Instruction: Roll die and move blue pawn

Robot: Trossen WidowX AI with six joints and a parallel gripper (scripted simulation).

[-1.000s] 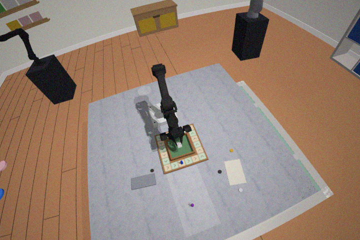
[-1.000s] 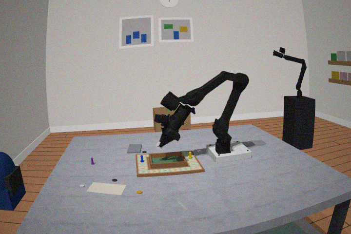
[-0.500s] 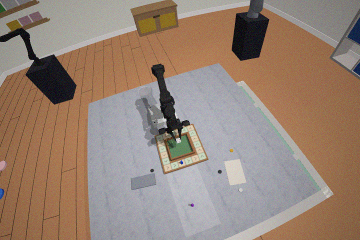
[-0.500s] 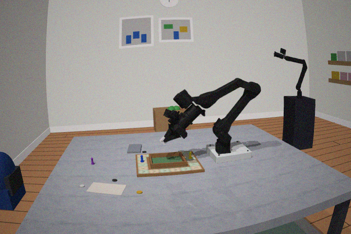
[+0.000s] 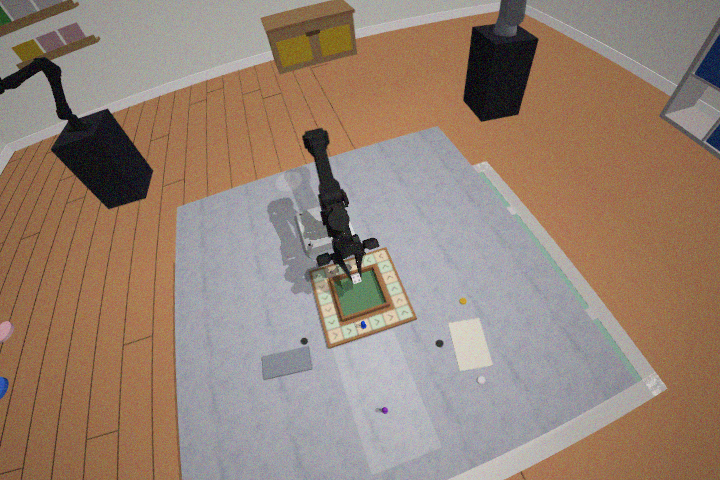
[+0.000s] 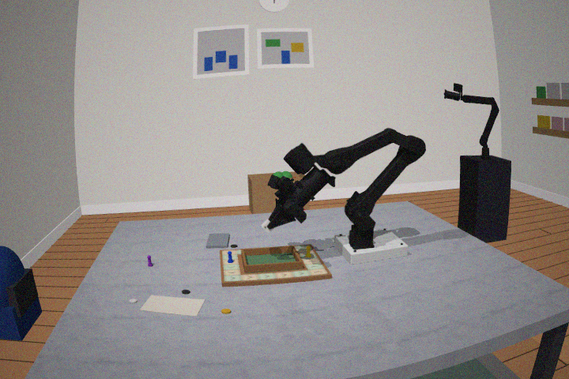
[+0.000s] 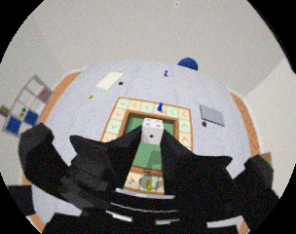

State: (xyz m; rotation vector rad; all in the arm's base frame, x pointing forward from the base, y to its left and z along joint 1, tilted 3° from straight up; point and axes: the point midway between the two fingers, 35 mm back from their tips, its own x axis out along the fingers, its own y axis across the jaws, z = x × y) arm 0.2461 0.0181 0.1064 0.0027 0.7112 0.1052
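My gripper tip is right at the white die. Round my gripper tip: yellow pawn 110 mm behind, 90 mm below, 30 mm to the right; green felt tray 110 mm below; blue pawn 110 mm ahead, 90 mm below, 10 mm to the right.
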